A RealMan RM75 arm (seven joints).
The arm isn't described. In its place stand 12 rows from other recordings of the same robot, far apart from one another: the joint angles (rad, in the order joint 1, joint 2, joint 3, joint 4, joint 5, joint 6, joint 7), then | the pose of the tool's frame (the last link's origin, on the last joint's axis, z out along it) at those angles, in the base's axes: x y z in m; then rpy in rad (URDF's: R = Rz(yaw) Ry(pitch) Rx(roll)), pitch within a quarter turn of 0, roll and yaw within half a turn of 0.
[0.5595, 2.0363, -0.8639, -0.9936, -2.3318, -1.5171, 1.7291] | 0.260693, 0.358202, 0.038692, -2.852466, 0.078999, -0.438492
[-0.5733, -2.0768, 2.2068, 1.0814, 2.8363, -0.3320, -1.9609] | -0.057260, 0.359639, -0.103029, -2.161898, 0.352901, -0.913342
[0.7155, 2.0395, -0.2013, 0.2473, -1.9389, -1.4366, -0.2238] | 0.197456, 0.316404, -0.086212, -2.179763, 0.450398, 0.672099
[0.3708, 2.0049, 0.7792, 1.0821, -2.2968, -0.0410, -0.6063] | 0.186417, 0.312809, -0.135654, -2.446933, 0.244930, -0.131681
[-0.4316, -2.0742, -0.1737, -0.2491, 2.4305, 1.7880, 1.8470] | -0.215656, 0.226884, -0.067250, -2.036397, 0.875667, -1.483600
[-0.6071, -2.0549, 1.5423, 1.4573, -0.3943, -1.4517, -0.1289] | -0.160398, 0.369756, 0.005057, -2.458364, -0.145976, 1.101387
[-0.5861, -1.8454, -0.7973, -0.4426, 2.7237, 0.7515, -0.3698] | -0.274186, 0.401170, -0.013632, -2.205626, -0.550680, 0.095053
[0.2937, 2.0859, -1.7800, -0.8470, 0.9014, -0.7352, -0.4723] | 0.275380, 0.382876, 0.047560, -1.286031, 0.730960, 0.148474
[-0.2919, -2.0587, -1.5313, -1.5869, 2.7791, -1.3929, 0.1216] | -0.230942, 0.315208, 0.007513, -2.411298, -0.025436, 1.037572
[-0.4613, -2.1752, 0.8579, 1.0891, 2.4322, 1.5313, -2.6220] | -0.269635, 0.321225, 0.000563, -3.029000, -0.229815, 1.389743
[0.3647, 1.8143, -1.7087, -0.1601, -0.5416, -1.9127, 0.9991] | 0.293878, 0.250915, 0.058774, -3.027939, 1.094846, -0.358891
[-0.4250, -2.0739, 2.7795, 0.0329, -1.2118, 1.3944, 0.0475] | -0.328145, 0.307119, -0.001447, -1.662181, -0.479100, -0.239179
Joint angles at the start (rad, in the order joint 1, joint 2, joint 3, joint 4, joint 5, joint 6, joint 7):
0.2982, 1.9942, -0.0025, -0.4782, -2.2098, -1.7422, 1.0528
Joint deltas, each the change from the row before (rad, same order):
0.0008, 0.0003, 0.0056, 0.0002, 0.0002, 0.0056, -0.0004
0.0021, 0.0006, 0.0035, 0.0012, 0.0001, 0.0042, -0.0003
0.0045, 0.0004, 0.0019, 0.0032, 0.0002, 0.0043, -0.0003
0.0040, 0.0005, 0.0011, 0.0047, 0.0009, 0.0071, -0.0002
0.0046, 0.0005, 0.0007, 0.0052, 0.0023, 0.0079, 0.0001
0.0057, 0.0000, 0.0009, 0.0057, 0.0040, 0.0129, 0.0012
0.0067, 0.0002, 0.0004, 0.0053, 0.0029, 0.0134, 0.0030
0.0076, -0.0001, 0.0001, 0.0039, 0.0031, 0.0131, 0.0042
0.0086, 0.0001, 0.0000, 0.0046, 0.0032, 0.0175, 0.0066
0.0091, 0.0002, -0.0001, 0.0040, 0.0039, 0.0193, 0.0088
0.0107, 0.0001, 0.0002, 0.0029, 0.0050, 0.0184, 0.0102
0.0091, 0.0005, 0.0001, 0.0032, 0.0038, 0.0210, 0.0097
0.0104, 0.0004, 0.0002, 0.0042, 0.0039, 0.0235, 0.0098
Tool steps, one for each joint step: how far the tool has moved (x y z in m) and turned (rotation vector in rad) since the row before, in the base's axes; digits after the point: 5 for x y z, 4 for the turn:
0.00074, 0.00065, 0.00040, 0.0063, -0.0014, -0.0057
0.00003, 0.00099, -0.00013, 0.0036, 0.0001, -0.0025
-0.00071, 0.00186, -0.00059, 0.0018, 0.0014, 0.0005
-0.00042, 0.00185, -0.00094, 0.0018, 0.0015, -0.0020
-0.00057, 0.00222, -0.00093, 0.0027, 0.0021, -0.0020
-0.00019, 0.00306, -0.00063, 0.0051, 0.0007, -0.0056
-0.00038, 0.00336, -0.00082, 0.0031, 0.0012, -0.0060
-0.00053, 0.00372, -0.00042, 0.0030, 0.0006, -0.0054
-0.00033, 0.00431, -0.00066, 0.0028, 0.0010, -0.0094
-0.00025, 0.00463, -0.00052, 0.0032, 0.0015, -0.0116
-0.00074, 0.00527, -0.00007, 0.0043, 0.0025, -0.0102
-0.00008, 0.00467, -0.00045, 0.0036, 0.0012, -0.0137
-0.00019, 0.00524, -0.00058, 0.0040, 0.0010, -0.0146

